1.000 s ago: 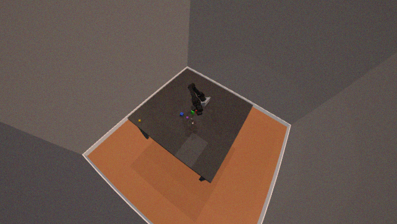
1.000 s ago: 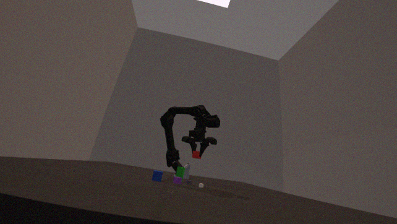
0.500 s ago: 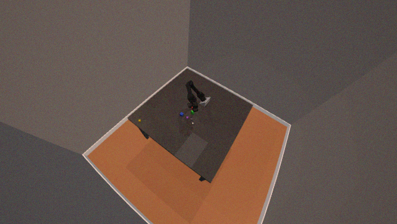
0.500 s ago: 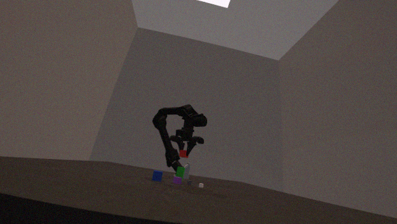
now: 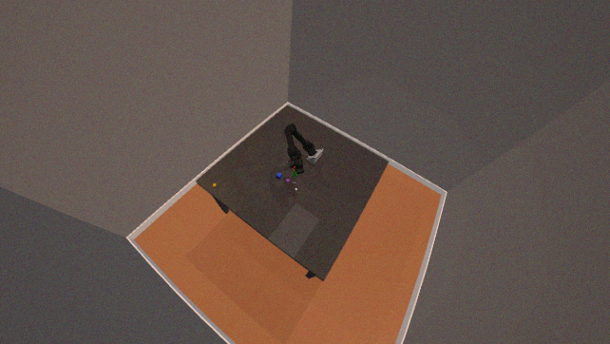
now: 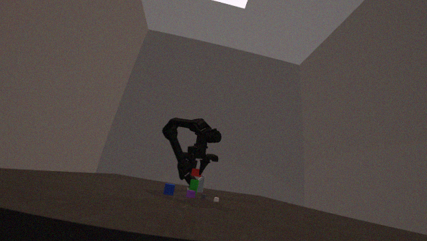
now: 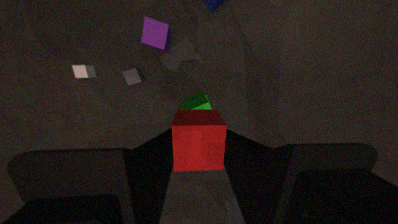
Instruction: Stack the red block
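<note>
Now: gripper tip 8 cm above the small grey piece, 7 cm short of it and 5 cm to the right of it. Also, from my gripper tip: purple block 10 cm ahead, 8 cm below; blue block 12 cm ahead, 9 cm to the right, 7 cm below; red block 1 cm above.
</note>
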